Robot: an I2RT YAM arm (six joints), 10 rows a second.
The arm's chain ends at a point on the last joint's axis. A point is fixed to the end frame.
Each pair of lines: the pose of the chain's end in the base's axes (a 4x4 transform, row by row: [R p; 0 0 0 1], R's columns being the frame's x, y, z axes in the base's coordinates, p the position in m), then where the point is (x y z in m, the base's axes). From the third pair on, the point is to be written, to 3 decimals.
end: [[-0.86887 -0.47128 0.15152 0.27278], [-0.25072 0.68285 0.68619 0.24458], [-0.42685 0.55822 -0.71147 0.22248], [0 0 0 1]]
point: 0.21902 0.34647 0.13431
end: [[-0.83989 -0.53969 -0.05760 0.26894], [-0.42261 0.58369 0.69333 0.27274], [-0.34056 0.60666 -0.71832 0.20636], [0 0 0 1]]
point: 0.18772 0.36088 0.12463
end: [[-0.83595 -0.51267 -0.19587 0.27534], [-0.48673 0.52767 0.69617 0.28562], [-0.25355 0.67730 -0.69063 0.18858], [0 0 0 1]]
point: 0.178 0.368 0.119
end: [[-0.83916 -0.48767 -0.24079 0.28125], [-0.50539 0.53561 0.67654 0.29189], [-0.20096 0.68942 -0.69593 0.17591], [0 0 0 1]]
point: 0.180 0.371 0.109
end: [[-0.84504 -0.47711 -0.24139 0.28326], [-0.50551 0.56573 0.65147 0.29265], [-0.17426 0.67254 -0.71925 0.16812], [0 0 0 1]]
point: 0.182 0.370 0.099
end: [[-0.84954 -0.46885 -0.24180 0.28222], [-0.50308 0.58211 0.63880 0.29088], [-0.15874 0.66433 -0.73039 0.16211], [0 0 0 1]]
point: 0.181 0.367 0.092
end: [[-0.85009 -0.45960 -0.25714 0.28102], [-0.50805 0.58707 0.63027 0.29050], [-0.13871 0.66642 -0.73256 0.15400], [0 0 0 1]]
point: 0.178 0.366 0.085
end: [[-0.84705 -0.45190 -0.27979 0.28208], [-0.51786 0.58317 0.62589 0.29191], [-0.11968 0.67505 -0.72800 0.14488], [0 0 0 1]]
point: 0.177 0.366 0.078
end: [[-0.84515 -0.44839 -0.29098 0.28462], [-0.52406 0.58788 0.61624 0.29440], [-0.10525 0.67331 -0.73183 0.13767], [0 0 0 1]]
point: 0.178 0.367 0.071
